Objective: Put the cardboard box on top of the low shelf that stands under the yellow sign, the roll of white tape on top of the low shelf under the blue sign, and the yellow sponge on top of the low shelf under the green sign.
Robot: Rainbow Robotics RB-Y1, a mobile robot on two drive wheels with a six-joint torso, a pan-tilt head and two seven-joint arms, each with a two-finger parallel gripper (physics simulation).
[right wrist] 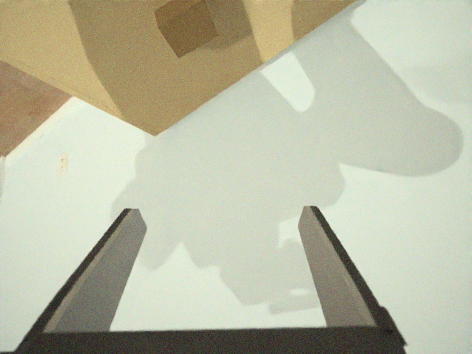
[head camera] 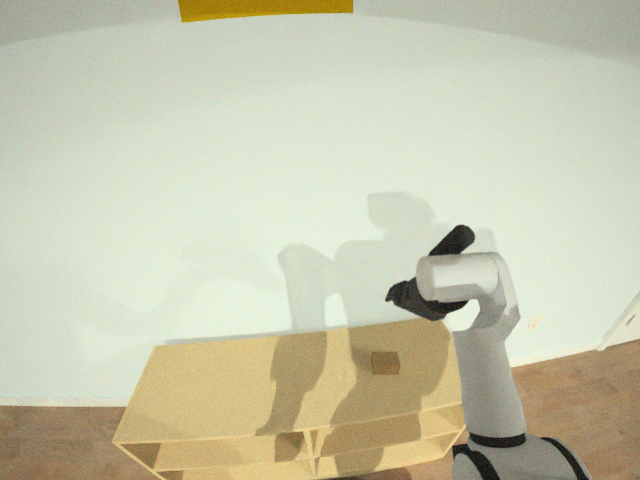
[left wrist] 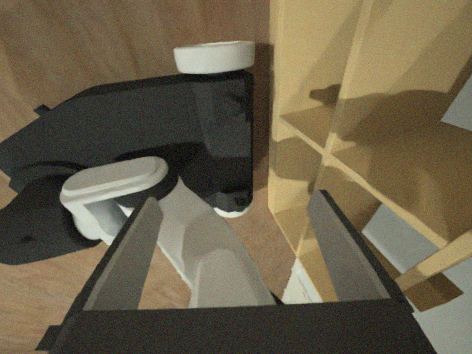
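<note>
The brown cardboard box rests on top of the low wooden shelf, toward the right end of its top in the head view. Part of a yellow sign shows on the wall above that shelf. My right gripper is open and empty, above and apart from the box. In the head view its dark body points left, and its fingertips are too small to make out. My left gripper is open and empty, with the robot's base behind its fingers. The tape roll, the sponge and the blue and green signs do not show.
The robot's dark base and a white wheel stand close to the shelf's open front. A pale wall rises behind the shelf. Wooden floor lies at both sides, and part of a white door shows at the far right.
</note>
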